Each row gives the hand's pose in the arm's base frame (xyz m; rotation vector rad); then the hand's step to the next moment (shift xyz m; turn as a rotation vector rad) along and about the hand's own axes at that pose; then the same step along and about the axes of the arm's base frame.
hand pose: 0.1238 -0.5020 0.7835 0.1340 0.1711 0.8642
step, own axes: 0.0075 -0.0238 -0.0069 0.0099 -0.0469 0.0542
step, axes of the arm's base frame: 0.0211 -0.0092 -0.0119 0.0522 -0.0251 0.0433
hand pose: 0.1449 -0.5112 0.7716 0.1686 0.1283 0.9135
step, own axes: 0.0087 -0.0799 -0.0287 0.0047 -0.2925 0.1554
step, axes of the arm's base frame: 0.0620 -0.0384 -0.0444 0.2579 -0.1856 0.0937
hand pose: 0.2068 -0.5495 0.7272 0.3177 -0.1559 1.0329
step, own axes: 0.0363 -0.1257 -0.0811 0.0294 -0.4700 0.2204
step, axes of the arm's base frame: 0.1250 -0.0028 -0.0898 0.4248 -0.2707 0.1289
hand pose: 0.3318 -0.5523 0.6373 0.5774 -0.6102 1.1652
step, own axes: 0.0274 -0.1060 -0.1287 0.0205 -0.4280 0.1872
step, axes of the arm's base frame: 0.1262 0.0769 -0.0819 0.3870 -0.2412 0.1034
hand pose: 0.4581 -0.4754 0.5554 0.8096 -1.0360 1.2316
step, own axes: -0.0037 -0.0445 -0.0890 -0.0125 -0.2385 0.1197
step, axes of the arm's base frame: 0.0599 0.0727 -0.0322 0.2124 -0.1569 0.0405
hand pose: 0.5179 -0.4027 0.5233 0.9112 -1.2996 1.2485
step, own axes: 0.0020 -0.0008 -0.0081 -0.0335 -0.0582 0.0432
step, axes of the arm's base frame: 0.0020 0.0081 0.0012 0.0536 -0.0562 -0.0183
